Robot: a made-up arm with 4 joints.
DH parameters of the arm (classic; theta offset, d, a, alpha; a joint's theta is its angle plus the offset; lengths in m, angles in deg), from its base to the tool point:
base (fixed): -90 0.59 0.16 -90
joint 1: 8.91 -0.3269 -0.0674 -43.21
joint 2: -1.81 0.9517 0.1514 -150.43
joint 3: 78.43 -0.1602 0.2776 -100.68
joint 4: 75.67 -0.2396 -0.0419 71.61
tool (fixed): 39.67 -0.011 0 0
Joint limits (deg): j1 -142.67..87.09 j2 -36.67..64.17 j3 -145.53..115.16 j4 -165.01..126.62
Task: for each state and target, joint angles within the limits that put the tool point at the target. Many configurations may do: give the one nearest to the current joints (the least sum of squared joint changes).
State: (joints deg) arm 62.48 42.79 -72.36 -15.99
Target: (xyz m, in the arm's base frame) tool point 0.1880 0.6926 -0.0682
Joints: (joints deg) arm 48.32 57.35 -66.34 -11.65
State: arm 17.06 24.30 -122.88 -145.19
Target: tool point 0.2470 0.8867 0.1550
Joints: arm 63.82 56.98 -70.79 -140.40
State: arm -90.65 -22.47 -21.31 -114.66
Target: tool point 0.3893 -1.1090 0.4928
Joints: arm -67.60 20.04 -44.37 -113.44
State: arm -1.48 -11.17 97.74 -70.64
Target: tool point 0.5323 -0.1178 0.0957
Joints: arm -26.24 -5.67 102.18 -71.21
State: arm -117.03 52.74 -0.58 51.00
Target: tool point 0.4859 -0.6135 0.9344
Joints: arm -95.70 5.28 3.76 54.82
